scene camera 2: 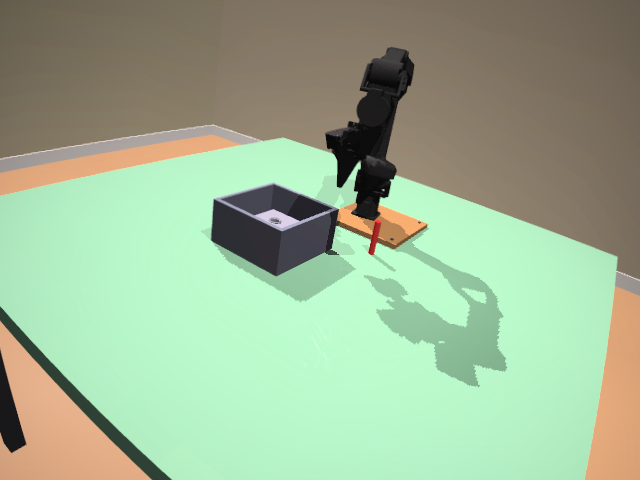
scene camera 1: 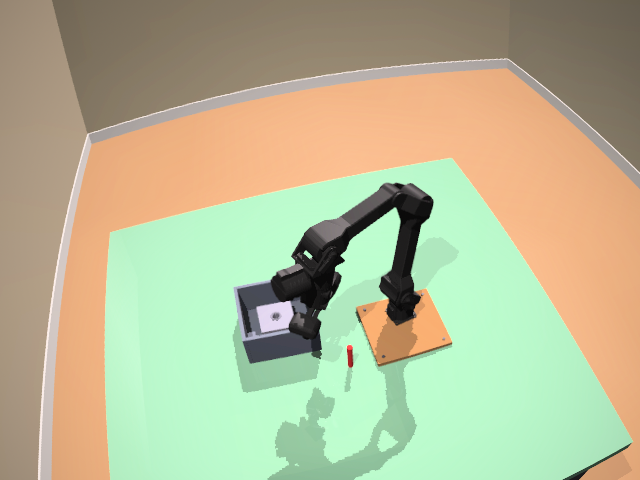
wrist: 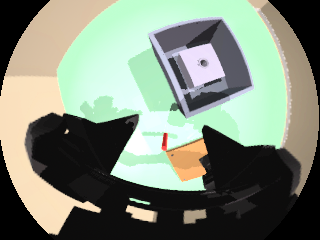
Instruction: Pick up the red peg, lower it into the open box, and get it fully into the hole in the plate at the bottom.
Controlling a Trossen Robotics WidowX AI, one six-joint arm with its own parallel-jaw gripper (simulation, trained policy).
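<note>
There is a dark grey box here, and I see it at (scene camera 2: 234, 227), at (scene camera 1: 281, 344) and, from the wrist, at (wrist: 167, 42). My own gripper is visible too: (scene camera 2: 348, 195), then (scene camera 1: 312, 324), and finally the wrist view has the gripper at (wrist: 171, 122).
</note>
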